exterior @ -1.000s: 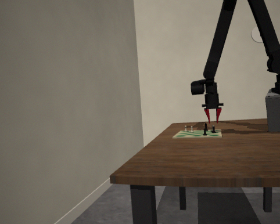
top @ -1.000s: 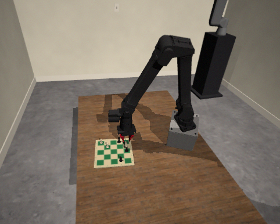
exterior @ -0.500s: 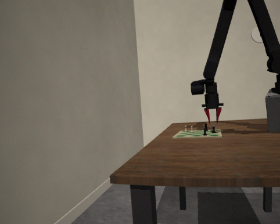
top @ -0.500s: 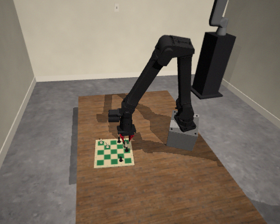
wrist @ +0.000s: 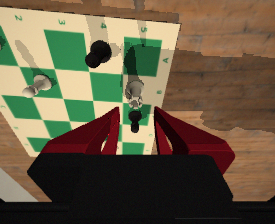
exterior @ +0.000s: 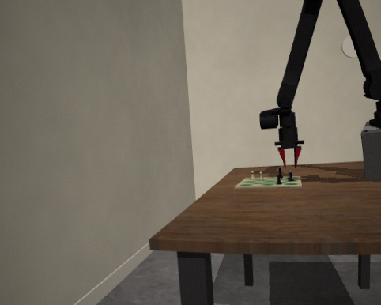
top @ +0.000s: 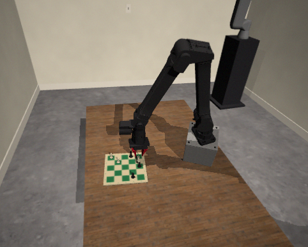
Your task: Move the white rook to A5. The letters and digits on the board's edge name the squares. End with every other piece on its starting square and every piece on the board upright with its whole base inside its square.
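The white rook is 30 mm below my hand. From my hand the other things lie so: chessboard 80 mm ahead, 50 mm below, 20 mm to the left.
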